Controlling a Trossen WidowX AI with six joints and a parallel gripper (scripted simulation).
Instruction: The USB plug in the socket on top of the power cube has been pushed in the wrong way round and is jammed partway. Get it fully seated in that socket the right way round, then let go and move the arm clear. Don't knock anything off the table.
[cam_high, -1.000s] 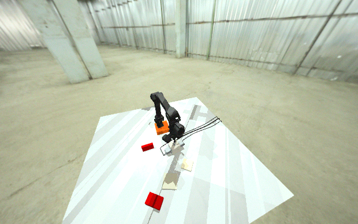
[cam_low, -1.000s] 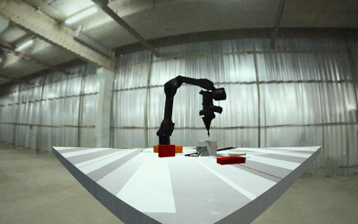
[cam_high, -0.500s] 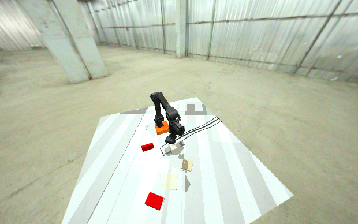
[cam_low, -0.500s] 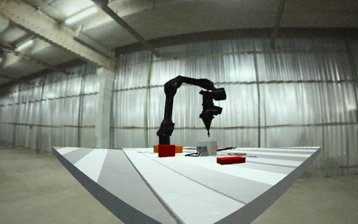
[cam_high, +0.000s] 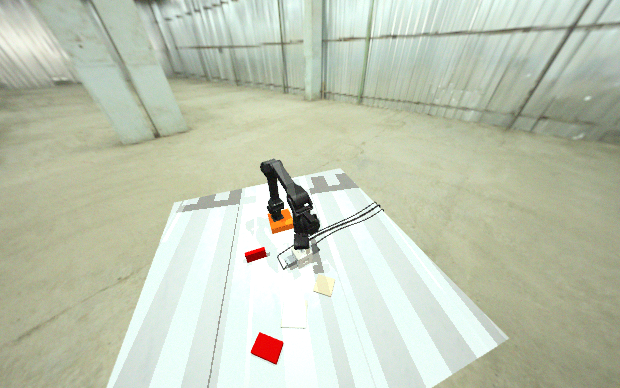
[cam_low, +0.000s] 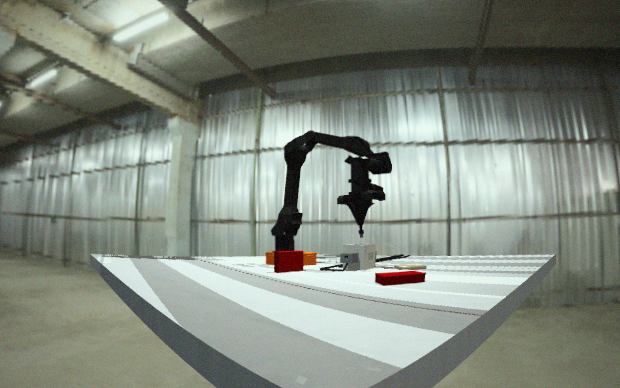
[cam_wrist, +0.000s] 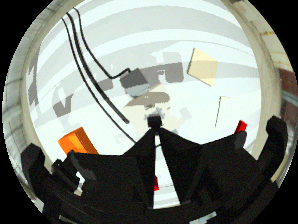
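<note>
Now: the USB plug 2 cm below my gripper tip.
</note>
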